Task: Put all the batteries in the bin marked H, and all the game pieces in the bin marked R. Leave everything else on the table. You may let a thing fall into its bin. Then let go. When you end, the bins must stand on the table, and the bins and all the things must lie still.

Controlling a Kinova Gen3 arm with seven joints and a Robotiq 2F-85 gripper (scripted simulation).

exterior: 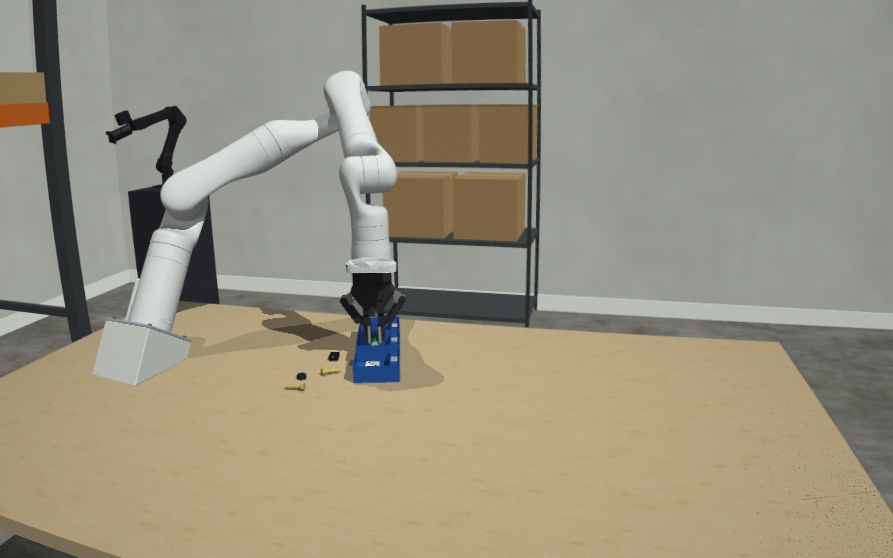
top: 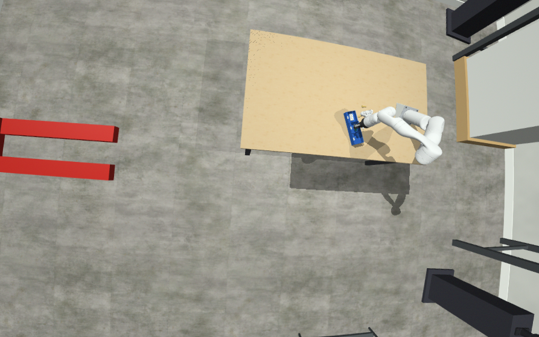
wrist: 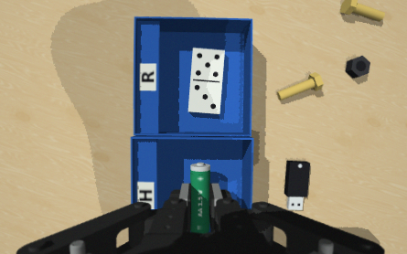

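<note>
Now: the green battery 20 mm below my hand. The rest, counted from my hand: white domino (30 mm ahead, 80 mm to the right, 40 mm below); black piece (80 mm behind, 30 mm to the right, 40 mm below); blue three-part bin (10 mm ahead, 30 mm below).
</note>
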